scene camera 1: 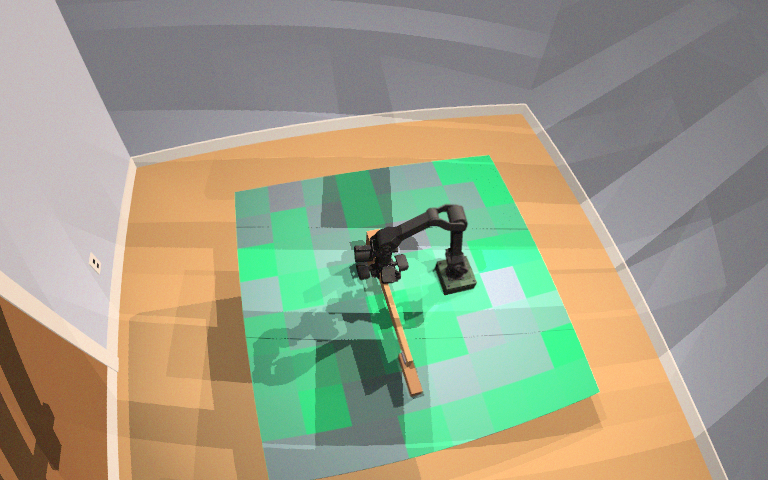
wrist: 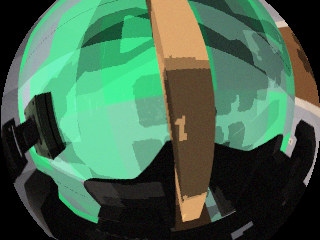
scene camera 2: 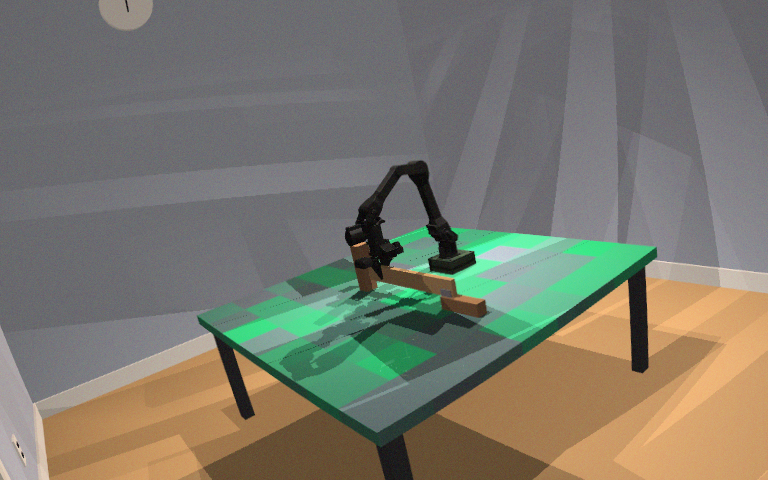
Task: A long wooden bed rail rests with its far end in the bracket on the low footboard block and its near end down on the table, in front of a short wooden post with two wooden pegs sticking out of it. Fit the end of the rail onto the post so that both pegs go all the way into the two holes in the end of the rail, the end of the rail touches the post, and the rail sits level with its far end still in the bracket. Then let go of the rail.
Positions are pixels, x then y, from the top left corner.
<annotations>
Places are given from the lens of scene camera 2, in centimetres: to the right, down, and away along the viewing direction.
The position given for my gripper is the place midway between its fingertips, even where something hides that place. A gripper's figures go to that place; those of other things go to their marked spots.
my gripper [scene camera 2: 384, 278]: 0, 14, 198
wooden rail [scene camera 2: 429, 283]: 15, 14, 177
</annotations>
